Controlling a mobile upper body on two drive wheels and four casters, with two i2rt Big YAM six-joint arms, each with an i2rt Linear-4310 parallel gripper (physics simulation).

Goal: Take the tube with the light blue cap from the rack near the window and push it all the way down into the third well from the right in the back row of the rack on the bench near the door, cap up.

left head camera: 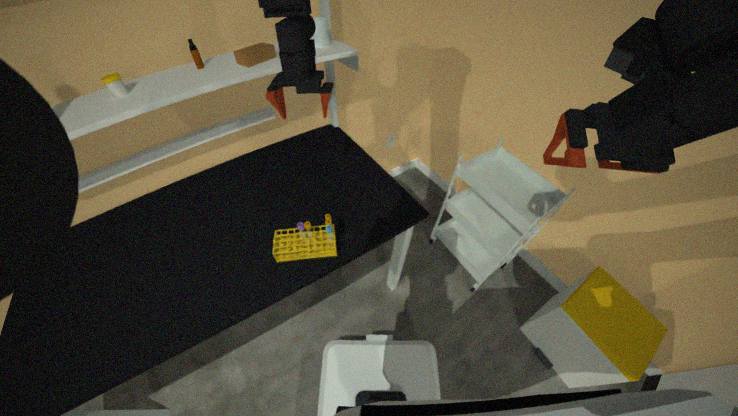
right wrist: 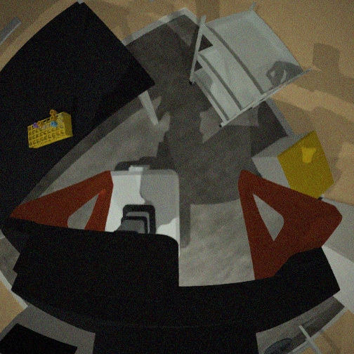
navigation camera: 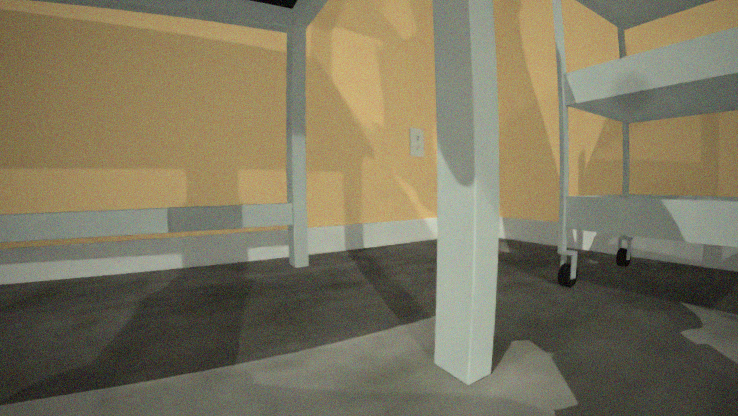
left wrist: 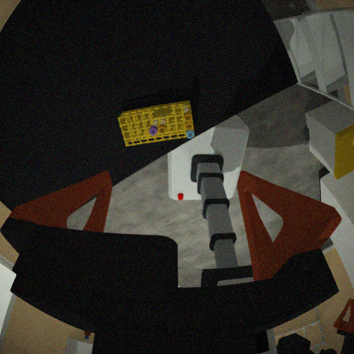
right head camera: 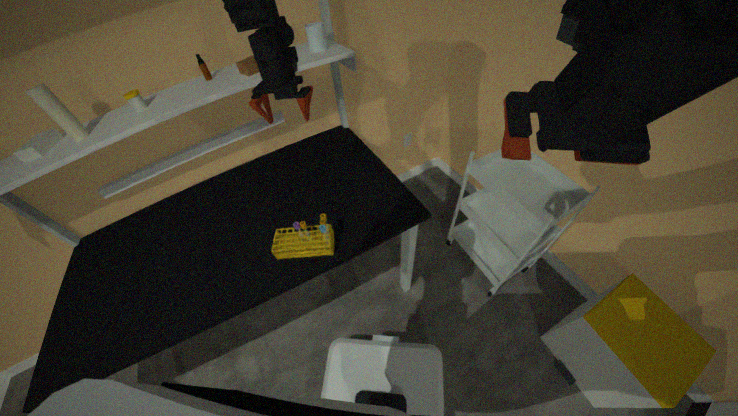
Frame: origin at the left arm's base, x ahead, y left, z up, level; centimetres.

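Where they show: left gripper, fingertip midpoint: (left head camera: 305, 117) (right head camera: 289, 121); right gripper, fingertip midpoint: (left head camera: 572, 161) (right head camera: 539, 154).
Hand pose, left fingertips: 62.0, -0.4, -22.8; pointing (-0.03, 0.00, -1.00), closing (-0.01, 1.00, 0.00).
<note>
After its pixels a point has its place, as x, y, z.
A yellow tube rack (left head camera: 305, 255) {47.1, 3.8, -61.9} (right head camera: 303, 253) {47.2, 3.5, -61.9} (left wrist: 132, 142) (right wrist: 62, 132) stands on the black bench. The tube with the light blue cap (left head camera: 329, 228) {51.6, -4.4, -53.0} (right head camera: 323, 228) {51.4, -4.7, -52.9} (left wrist: 190, 134) (right wrist: 54, 124) is upright in it, at its right end in the head views, beside an orange-capped tube (left head camera: 328, 219) {54.8, -3.8, -52.9} (right head camera: 323, 218) {55.3, -3.8, -53.1}. A purple-capped tube (left head camera: 300, 226) {52.0, 4.4, -52.9} (right head camera: 296, 225) {52.1, 4.3, -52.9} (left wrist: 153, 130) and another orange-capped tube stand further left. My left gripper (left head camera: 304, 116) {62.0, -0.4, -22.8} (right head camera: 289, 119) {62.0, -0.4, -22.8} (left wrist: 174, 177) is open and empty, high above the bench. My right gripper (left head camera: 591, 165) (right head camera: 552, 157) {35.7, -45.5, -12.6} (right wrist: 175, 177) is open and empty, away from the rack. A second rack does not show.
The black bench (left head camera: 170, 248) {48.5, 56.2, -64.8} (right head camera: 180, 248) {46.5, 58.4, -64.8} has a shelf (left head camera: 170, 87) {76.8, 43.9, -19.1} (right head camera: 175, 98) {78.5, 47.6, -19.1} behind it holding several containers. A cart (left head camera: 485, 201) {107.0, -88.1, -101.2} (right head camera: 516, 209) {76.3, -76.0, -71.9} stands right of the bench. A white bin (left head camera: 335, 361) {22.3, -2.6, -115.0} and a grey box with a yellow top (left head camera: 620, 330) {25.7, -132.0, -96.0} are in front. A bench leg (navigation camera: 467, 232) {67.0, -31.0, -123.6} stands close ahead.
</note>
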